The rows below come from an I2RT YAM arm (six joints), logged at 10 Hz.
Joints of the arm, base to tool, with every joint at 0 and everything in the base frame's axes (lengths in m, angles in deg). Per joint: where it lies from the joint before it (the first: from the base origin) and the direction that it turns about. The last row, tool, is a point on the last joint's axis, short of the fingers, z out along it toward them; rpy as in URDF.
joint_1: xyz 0.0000 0.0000 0.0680 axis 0 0 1
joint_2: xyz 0.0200 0.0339 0.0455 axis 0 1 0
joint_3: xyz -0.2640 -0.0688 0.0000 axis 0 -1 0
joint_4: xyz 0.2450 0.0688 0.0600 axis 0 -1 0
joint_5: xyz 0.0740 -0.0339 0.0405 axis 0 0 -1
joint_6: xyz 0.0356 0.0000 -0.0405 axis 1 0 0
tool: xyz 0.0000 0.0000 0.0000 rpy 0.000 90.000 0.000
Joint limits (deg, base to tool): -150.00..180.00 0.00..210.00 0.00..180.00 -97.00..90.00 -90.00..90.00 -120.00..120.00
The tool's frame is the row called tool.
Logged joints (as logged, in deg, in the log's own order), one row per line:
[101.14, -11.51, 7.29, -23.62, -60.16, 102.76]
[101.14, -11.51, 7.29, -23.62, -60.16, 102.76]
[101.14, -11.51, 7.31, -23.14, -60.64, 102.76]
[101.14, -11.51, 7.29, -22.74, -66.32, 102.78]
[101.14, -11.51, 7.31, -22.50, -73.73, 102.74]
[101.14, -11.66, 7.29, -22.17, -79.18, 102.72]
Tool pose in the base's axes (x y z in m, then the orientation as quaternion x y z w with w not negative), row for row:
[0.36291, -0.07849, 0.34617, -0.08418, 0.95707, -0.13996, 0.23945]
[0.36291, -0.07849, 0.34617, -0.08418, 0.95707, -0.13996, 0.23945]
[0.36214, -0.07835, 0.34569, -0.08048, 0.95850, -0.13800, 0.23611]
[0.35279, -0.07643, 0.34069, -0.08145, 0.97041, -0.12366, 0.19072]
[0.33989, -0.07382, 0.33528, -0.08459, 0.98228, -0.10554, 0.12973]
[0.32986, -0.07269, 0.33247, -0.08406, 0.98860, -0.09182, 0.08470]
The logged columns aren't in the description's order. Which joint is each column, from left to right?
Columns, left to right: joint_2, joint_1, joint_5, joint_6, joint_4, joint_3.
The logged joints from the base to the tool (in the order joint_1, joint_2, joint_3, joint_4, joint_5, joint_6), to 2 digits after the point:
[-11.51, 101.14, 102.76, -60.16, 7.29, -23.62]
[-11.51, 101.14, 102.76, -60.16, 7.29, -23.62]
[-11.51, 101.14, 102.76, -60.64, 7.31, -23.14]
[-11.51, 101.14, 102.78, -66.32, 7.29, -22.74]
[-11.51, 101.14, 102.74, -73.73, 7.31, -22.50]
[-11.66, 101.14, 102.72, -79.18, 7.29, -22.17]

